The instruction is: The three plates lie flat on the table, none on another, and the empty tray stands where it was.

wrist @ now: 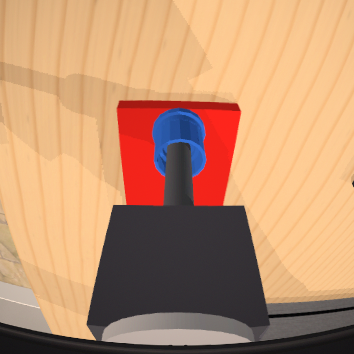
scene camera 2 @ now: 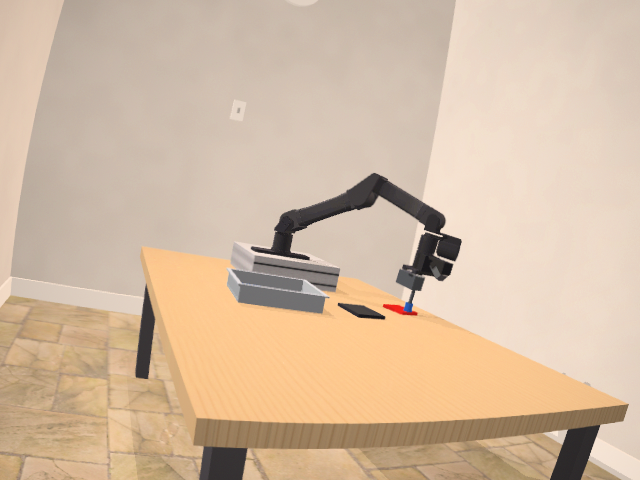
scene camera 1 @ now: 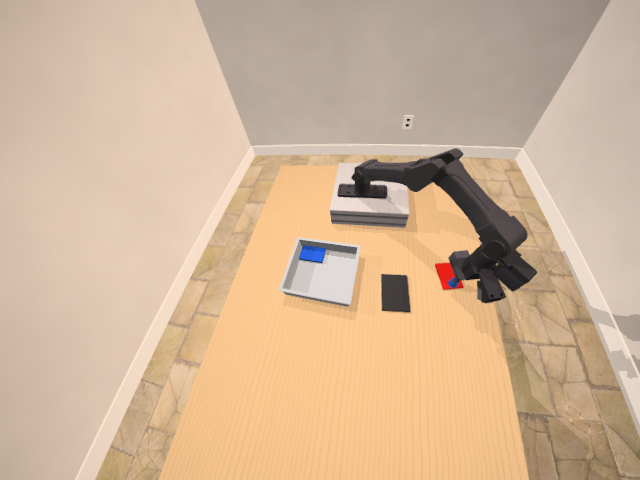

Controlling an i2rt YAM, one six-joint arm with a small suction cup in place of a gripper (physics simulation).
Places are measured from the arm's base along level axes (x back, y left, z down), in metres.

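Pixels of known places: end effector, tool point: [wrist: 178, 127] [scene camera 2: 406, 312] [scene camera 1: 451, 284]; arm's base, origin of the base link: [scene camera 2: 280, 254] [scene camera 1: 362, 191].
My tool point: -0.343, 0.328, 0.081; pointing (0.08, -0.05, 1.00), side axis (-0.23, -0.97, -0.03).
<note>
For each thing: its top centre in the pictures, then the offset to it from my tool point, as dx, dy, dz. Level surfaces: height alone.
- red plate, middle of its top: [wrist: 175, 176] [scene camera 2: 400, 308] [scene camera 1: 449, 275] +0.032, -0.006, -0.005
- wooden table, its level: dz +0.004
- black plate, middle of its top: [scene camera 2: 361, 309] [scene camera 1: 395, 291] -0.049, -0.190, -0.006
- blue plate, middle of its top: [scene camera 1: 312, 253] +0.072, -0.499, -0.009
- grey tray, middle of its top: [scene camera 2: 275, 281] [scene camera 1: 321, 267] -0.003, -0.447, -0.046
A red plate [scene camera 1: 443, 270] [scene camera 2: 395, 308] [wrist: 140, 168] lies flat on the wooden table [scene camera 1: 320, 392] [scene camera 2: 320, 371] near its right edge. My suction cup [scene camera 1: 454, 282] [scene camera 2: 410, 308] [wrist: 179, 140] stands upright on the red plate's top, with suction off. A black plate [scene camera 1: 395, 292] [scene camera 2: 361, 310] lies flat on the table between the red plate and the tray. A blue plate [scene camera 1: 311, 253] lies in the far left corner of the grey tray [scene camera 1: 290, 264] [scene camera 2: 273, 299]; in scene camera 2 the tray wall hides it.
The arm's grey base block [scene camera 1: 370, 211] [scene camera 2: 289, 266] stands behind the tray at the table's far end. The table's right edge runs close beside the red plate, with stone floor [scene camera 1: 558, 361] beyond it.
</note>
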